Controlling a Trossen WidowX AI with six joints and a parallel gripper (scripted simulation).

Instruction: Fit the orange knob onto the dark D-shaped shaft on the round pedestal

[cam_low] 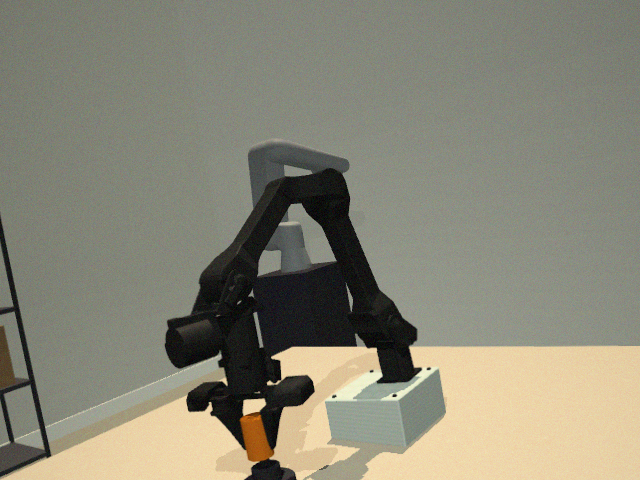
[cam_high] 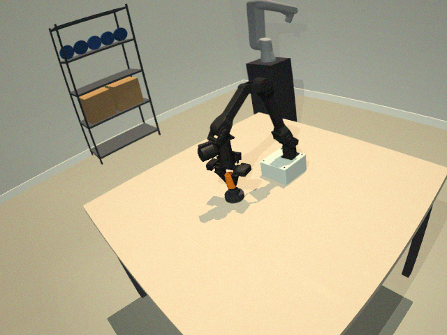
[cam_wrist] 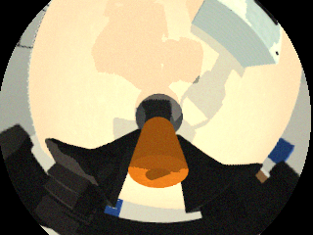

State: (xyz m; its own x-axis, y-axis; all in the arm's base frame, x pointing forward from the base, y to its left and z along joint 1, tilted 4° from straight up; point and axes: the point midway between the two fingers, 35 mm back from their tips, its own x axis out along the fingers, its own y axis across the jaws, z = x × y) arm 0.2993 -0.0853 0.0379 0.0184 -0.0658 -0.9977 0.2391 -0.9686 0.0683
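Now: the orange knob 2 cm above my gripper tip. Round my gripper tip: dark round pedestal 4 cm below.
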